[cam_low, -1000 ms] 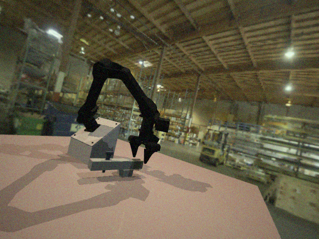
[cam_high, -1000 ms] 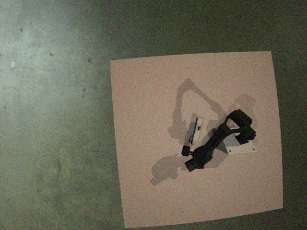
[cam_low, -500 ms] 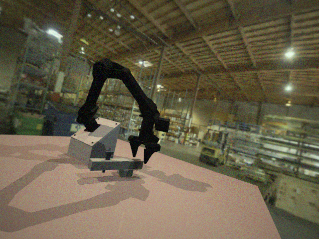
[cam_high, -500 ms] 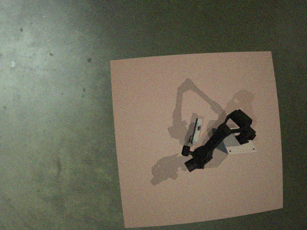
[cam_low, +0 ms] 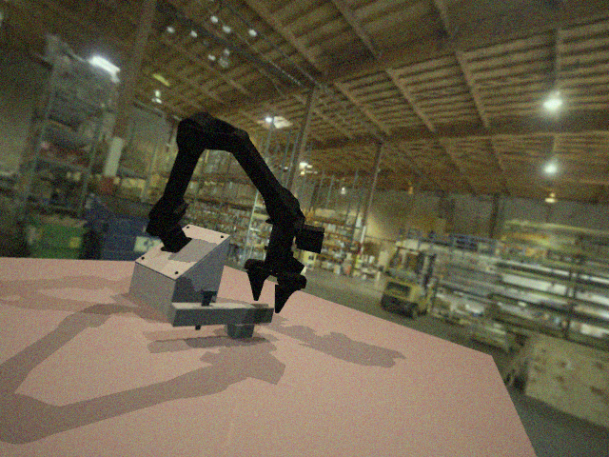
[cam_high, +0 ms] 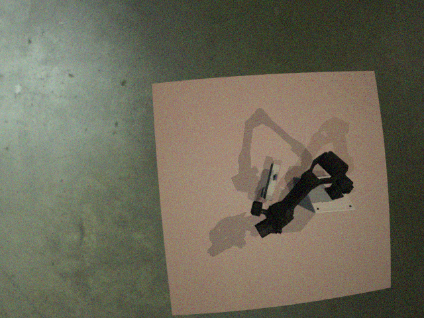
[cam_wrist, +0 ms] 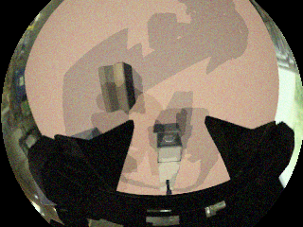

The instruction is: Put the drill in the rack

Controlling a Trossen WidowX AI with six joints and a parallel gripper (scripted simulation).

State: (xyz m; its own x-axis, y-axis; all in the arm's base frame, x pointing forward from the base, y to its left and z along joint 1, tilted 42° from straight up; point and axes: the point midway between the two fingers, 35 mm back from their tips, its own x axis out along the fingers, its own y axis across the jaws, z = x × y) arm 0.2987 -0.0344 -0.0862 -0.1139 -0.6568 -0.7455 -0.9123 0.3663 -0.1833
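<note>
My gripper tip is now 4 cm past the drill, 9 cm to the left of it and 1 cm above it. From my gripper tip the other things lie so: dark key 6 cm behind, 15 cm to the right; grey rack 5 cm behind, 7 cm to the left, 5 cm below.
</note>
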